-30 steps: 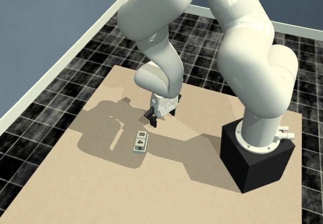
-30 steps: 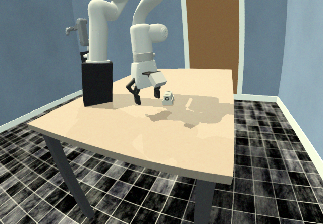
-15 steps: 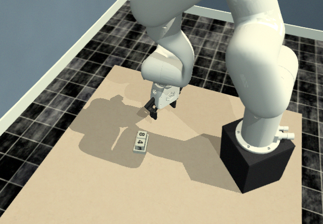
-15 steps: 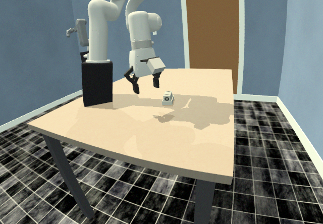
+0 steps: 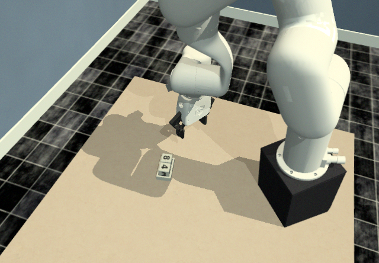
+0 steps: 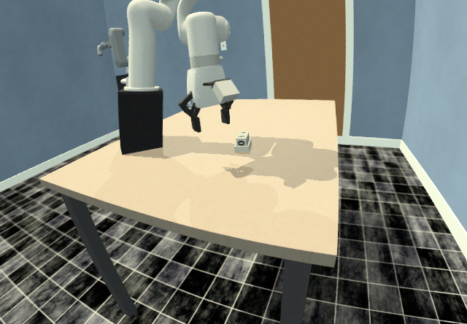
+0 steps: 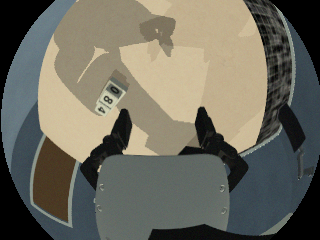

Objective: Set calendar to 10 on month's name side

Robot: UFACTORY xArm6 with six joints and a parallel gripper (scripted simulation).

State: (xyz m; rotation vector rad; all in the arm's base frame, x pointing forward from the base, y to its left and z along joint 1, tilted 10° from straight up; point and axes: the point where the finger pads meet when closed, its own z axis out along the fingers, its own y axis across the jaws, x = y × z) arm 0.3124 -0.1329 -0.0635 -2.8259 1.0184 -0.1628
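The white cube is 60 mm ahead of my hand, 80 mm to the left of it and 80 mm below it. The rest, counted from my hand: tray: 60 mm ahead, 100 mm to the left, 100 mm below.
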